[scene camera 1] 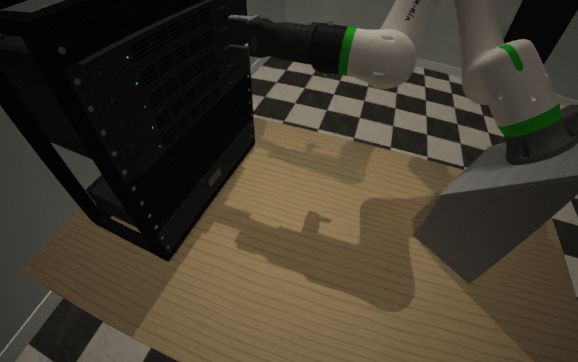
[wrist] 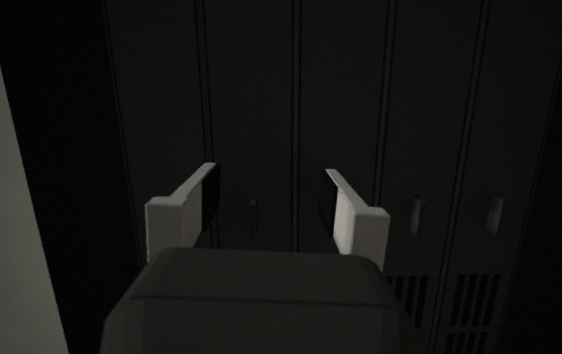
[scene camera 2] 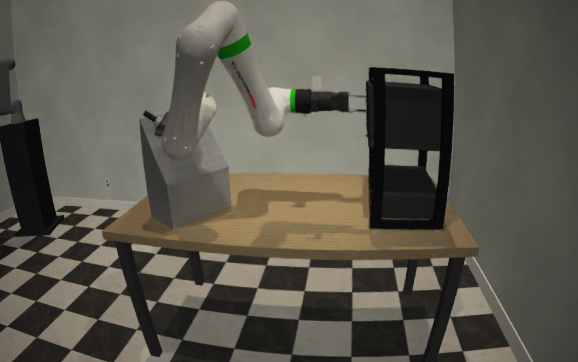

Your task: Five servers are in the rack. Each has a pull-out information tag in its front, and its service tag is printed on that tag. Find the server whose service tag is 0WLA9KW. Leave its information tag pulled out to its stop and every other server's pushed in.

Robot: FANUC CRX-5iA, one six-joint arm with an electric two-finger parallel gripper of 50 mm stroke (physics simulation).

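Seen in the pictures: gripper, fingertip midpoint: [scene camera 1: 230,30] [wrist: 269,186] [scene camera 2: 366,103]; arm's base at its link origin: [scene camera 1: 541,150].
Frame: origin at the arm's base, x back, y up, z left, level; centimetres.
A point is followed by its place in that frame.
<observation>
The black rack [scene camera 1: 141,220] @(x -87.1, y -12.9, z 9.7 cm) [scene camera 2: 377,190] @(x -69.1, y -16.8, z -37.4 cm) holds five dark servers [scene camera 1: 172,55] @(x -77.9, y 14.0, z -7.4 cm) [scene camera 2: 412,117] @(x -81.6, y 9.3, z -39.4 cm), stacked in its upper part. In the wrist view their fronts stand as upright columns. My gripper [scene camera 1: 229,32] @(x -69.8, y 12.3, z -24.4 cm) [scene camera 2: 366,103] @(x -69.8, y 12.3, z -24.4 cm) [wrist: 269,186] @(x -69.8, y 12.3, z -24.4 cm) is open and empty, its fingertips close to the fronts near the rack's top right in scene camera 1. A thin tag [wrist: 254,215] @(x -70.4, y 13.2, z -22.9 cm) on the second column from the left shows between the fingers, touched by neither as far as I can see. The tags of the fourth [wrist: 416,216] @(x -70.7, y 4.5, z -22.7 cm) and fifth columns [wrist: 495,215] @(x -70.8, y 0.1, z -22.7 cm) show at right. The fingers hide the other two. No service tag is readable.
The wooden table [scene camera 1: 310,280] @(x -50.7, y -32.5, z 13.9 cm) [scene camera 2: 300,240] @(x -41.2, y -32.5, z -36.6 cm) carries the rack and the arm's grey pedestal [scene camera 1: 480,220] @(x -13.9, y -12.8, z 9.8 cm) [scene camera 2: 195,190] @(x -5.6, y -20.0, z -9.5 cm). A black unit [scene camera 2: 407,200] @(x -81.7, y -21.7, z -38.7 cm) sits low in the rack. A pale wall [wrist: 20,225] shows at the left edge of the wrist view.
</observation>
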